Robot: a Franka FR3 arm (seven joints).
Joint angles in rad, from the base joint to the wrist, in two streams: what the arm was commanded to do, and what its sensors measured. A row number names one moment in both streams.
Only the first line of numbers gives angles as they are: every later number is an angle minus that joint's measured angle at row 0.
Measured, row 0:
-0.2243, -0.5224, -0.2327, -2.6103, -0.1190, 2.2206, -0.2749
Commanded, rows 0 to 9:
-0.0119, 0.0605, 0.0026, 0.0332, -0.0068, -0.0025, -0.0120
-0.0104, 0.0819, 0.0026, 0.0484, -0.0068, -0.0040, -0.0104
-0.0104, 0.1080, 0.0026, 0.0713, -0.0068, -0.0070, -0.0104
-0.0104, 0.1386, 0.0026, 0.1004, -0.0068, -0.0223, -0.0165
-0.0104, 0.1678, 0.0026, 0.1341, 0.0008, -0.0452, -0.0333
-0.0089, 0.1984, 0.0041, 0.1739, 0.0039, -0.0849, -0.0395
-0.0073, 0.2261, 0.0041, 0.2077, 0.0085, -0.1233, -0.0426
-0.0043, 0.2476, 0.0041, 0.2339, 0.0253, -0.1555, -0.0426
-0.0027, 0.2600, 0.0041, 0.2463, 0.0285, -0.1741, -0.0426
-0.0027, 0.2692, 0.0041, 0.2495, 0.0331, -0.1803, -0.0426
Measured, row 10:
-0.0029, 0.2069, -0.0004, 0.1607, 0.0046, -0.1043, -0.0176
